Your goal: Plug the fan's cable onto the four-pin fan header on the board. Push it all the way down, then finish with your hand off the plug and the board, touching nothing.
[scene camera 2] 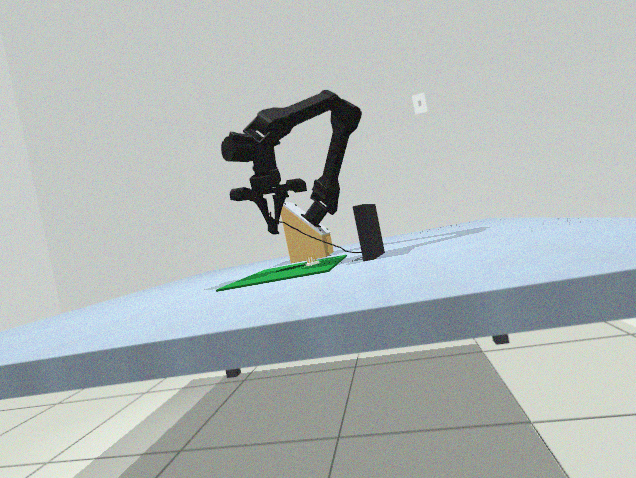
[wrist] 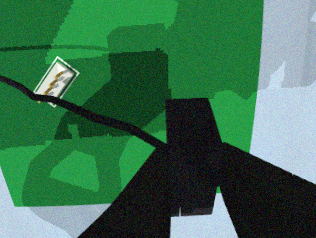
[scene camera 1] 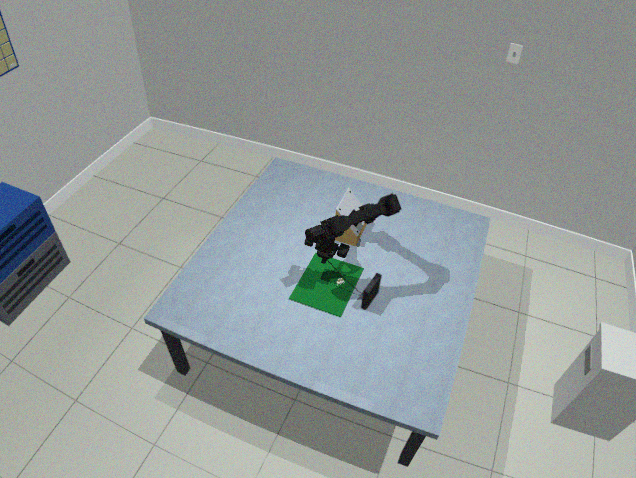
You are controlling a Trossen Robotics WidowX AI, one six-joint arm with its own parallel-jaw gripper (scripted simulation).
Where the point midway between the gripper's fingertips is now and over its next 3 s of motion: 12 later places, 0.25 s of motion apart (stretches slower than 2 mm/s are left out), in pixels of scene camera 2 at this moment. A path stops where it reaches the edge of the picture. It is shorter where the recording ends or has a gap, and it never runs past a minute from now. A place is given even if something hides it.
My gripper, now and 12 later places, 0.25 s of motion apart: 272, 224; 272, 224; 272, 224; 272, 224; 271, 225; 269, 228; 268, 233; 267, 236; 265, 240; 263, 242; 261, 244; 260, 245; 258, 246
